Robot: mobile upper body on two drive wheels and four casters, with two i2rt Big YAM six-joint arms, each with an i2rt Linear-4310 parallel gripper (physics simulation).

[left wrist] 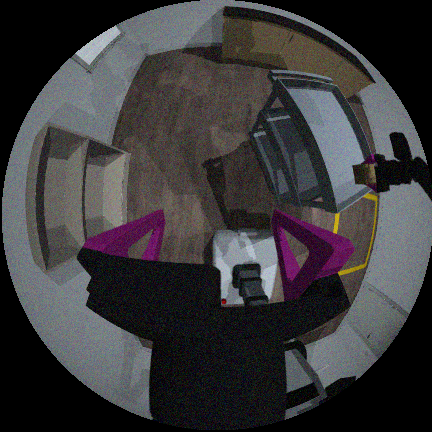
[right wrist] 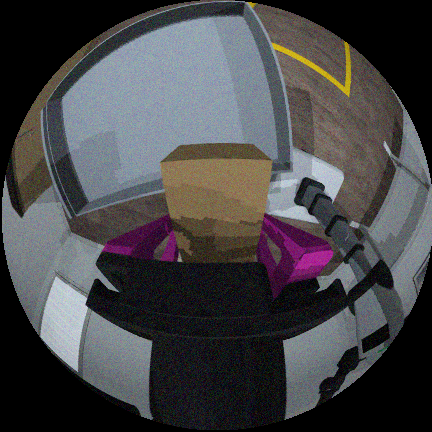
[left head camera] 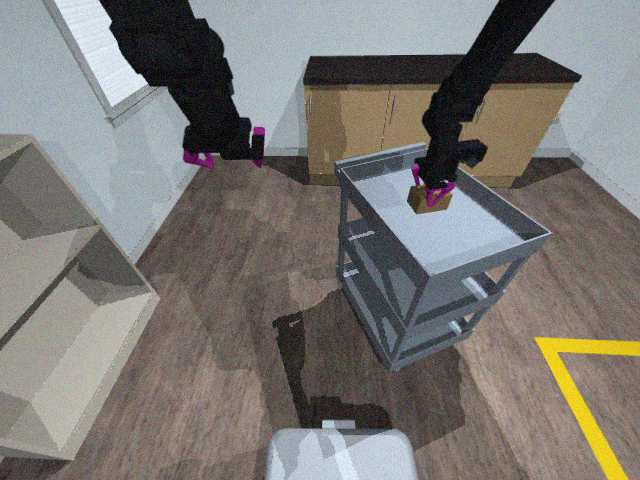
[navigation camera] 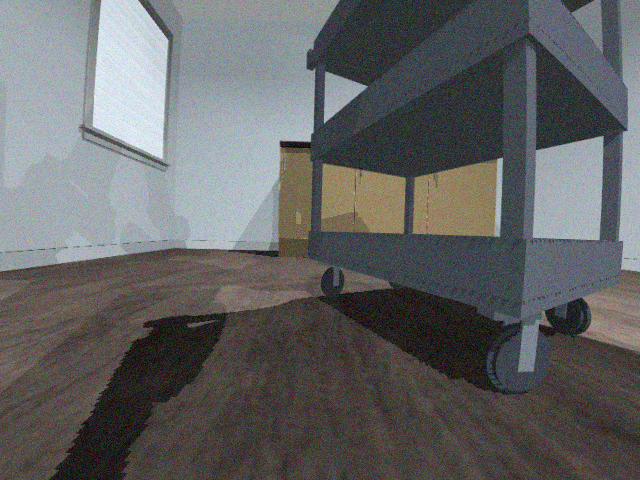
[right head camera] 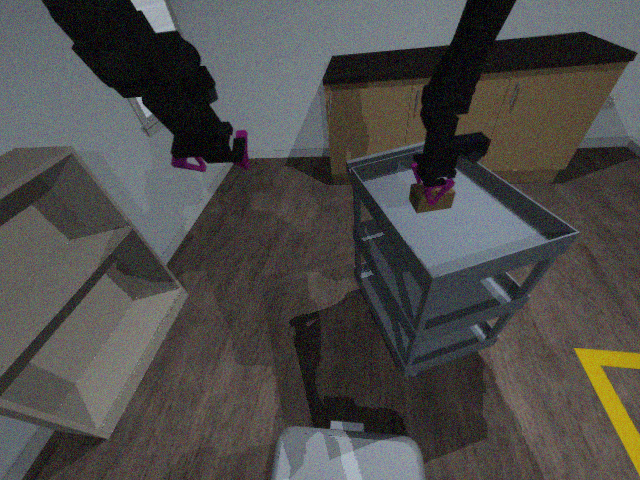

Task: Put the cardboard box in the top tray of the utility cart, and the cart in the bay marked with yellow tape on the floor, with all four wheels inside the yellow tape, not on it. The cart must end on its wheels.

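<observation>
The brown cardboard box point(left head camera: 417, 202) point(right head camera: 422, 201) point(left wrist: 362, 174) point(right wrist: 215, 187) is held in my right gripper point(left head camera: 429, 190) point(right head camera: 431, 187), which is shut on it over the top tray; the gap below it is hard to judge. The grey three-tier utility cart point(left head camera: 485, 262) point(right head camera: 501, 262) point(right wrist: 281, 100) point(navigation camera: 413, 258) stands upright, turned at an angle, outside the yellow tape bay point(left head camera: 576, 403) point(right head camera: 616, 413) point(left wrist: 336, 223) point(right wrist: 348, 70). The navigation camera shows several of its wheels on the floor. My left gripper point(left head camera: 233, 164) point(right head camera: 223, 167) point(left wrist: 217, 215) is open and empty, left of the cart.
A beige open shelf unit point(left head camera: 67, 372) point(left wrist: 117, 180) stands at the left. A wooden cabinet point(left head camera: 356, 129) point(right head camera: 372, 113) point(navigation camera: 294, 206) with a dark top stands behind the cart. My white base point(left head camera: 341, 459) point(right head camera: 351, 457) is near the cart's front corner. The bay is at the lower right.
</observation>
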